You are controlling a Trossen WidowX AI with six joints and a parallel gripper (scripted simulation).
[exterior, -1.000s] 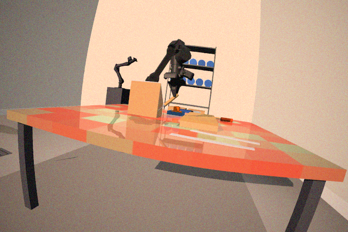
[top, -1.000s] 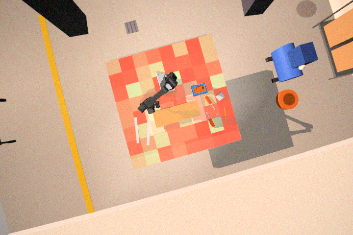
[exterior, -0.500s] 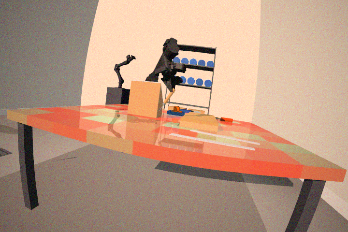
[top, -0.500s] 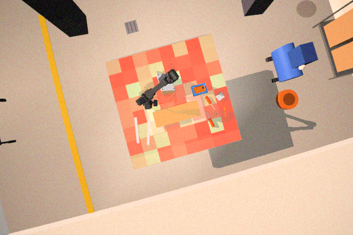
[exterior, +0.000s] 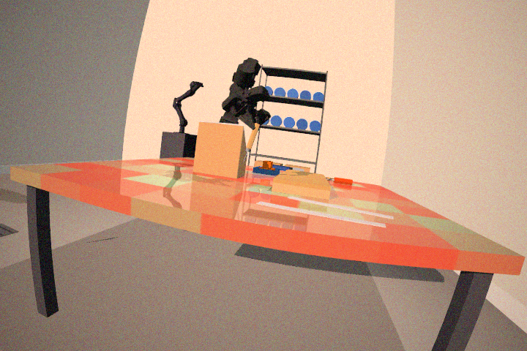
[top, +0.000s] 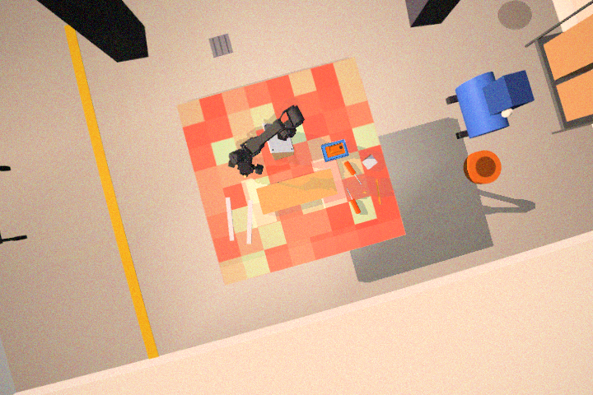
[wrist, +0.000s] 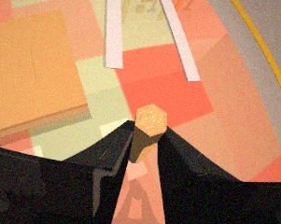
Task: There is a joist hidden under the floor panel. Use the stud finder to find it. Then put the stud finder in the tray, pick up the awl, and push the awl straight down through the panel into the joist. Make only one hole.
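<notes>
My gripper tip is 10 mm past the awl and 50 mm above it. From my gripper tip the other things lie so: blue tray (110 mm behind, 590 mm to the left, 170 mm below); then orange stud finder (110 mm behind, 610 mm to the left, 130 mm below); then grey block (10 mm ahead, 820 mm to the left, 160 mm below).
</notes>
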